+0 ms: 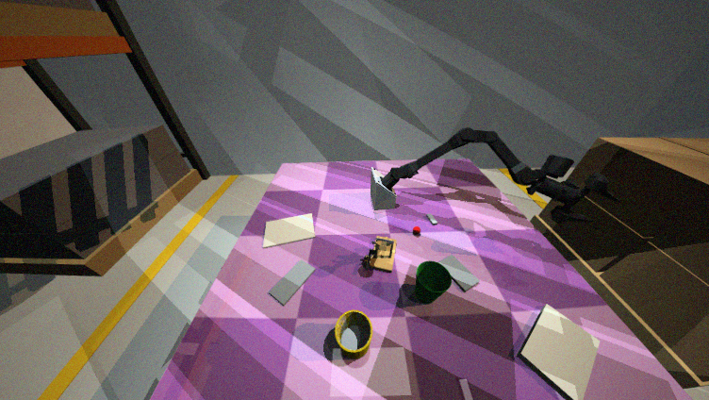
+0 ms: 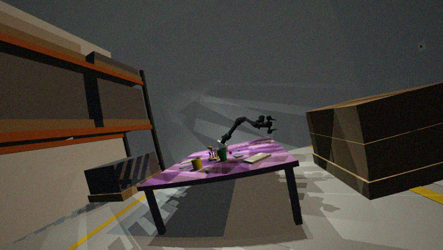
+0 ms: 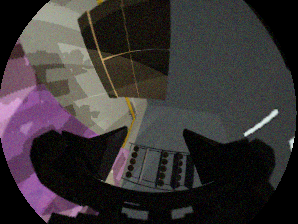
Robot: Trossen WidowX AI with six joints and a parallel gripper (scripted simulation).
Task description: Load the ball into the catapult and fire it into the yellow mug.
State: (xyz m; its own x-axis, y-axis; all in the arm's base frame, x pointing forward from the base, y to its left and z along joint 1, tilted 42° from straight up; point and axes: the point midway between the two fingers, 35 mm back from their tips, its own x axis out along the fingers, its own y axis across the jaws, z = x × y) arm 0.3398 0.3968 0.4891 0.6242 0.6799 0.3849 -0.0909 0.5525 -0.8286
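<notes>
My gripper tip is now 740 mm to the left of the wooden catapult, 140 mm above it and 30 mm past it. From my gripper tip the other things lie so: red ball: 550 mm to the right, 200 mm below, 150 mm behind; then small grey block: 460 mm to the right, 220 mm behind, 210 mm below; then white board: 290 mm to the right, 290 mm ahead, 210 mm below.
</notes>
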